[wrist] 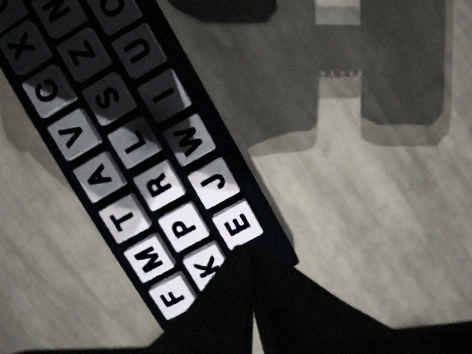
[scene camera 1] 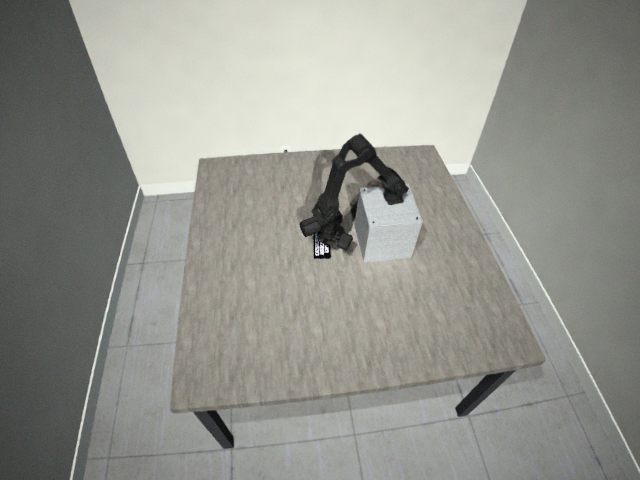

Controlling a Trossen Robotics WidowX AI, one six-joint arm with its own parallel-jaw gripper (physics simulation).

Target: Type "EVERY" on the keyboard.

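Where they show: gripper, fingertip midpoint: point(wrist: 248, 257) point(scene camera 1: 327, 245); arm's base, origin of the base link: point(scene camera 1: 393, 198).
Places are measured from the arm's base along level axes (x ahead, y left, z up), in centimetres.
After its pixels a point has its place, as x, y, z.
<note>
A black keyboard point(scene camera 1: 322, 254) @[29.4, 4.8, -20.9] point(wrist: 272, 239) @[26.6, 5.0, -21.0] with white letter keys lies on the table, partly hidden under the arm in the scene view. In the wrist view it slants from upper left to lower middle. My gripper point(wrist: 248, 257) @[27.0, 3.7, -17.2] is shut and empty; its tips are at the lower edge of the E key point(wrist: 238, 224) @[27.1, 3.4, -20.5], overlapping it in the view. The K key point(wrist: 204, 266) @[29.4, 3.8, -20.5] is partly covered by the left finger. The R key point(wrist: 160, 186) @[28.4, 0.2, -20.5] and V key point(wrist: 73, 135) @[29.5, -3.6, -20.5] show further up. The Y key does not show in the wrist view. Whether the tips touch a key is unclear.
The arm stands on a light grey block point(scene camera 1: 390, 240) @[4.5, 12.7, -9.8] right of the keyboard on the wood-grain table point(scene camera 1: 289, 330) @[49.2, 34.8, -22.3]. The arm's shadow point(wrist: 280, 100) @[22.4, 1.0, -22.3] falls across the upper keys and the table. A pale wall point(scene camera 1: 299, 67) rises behind the table.
</note>
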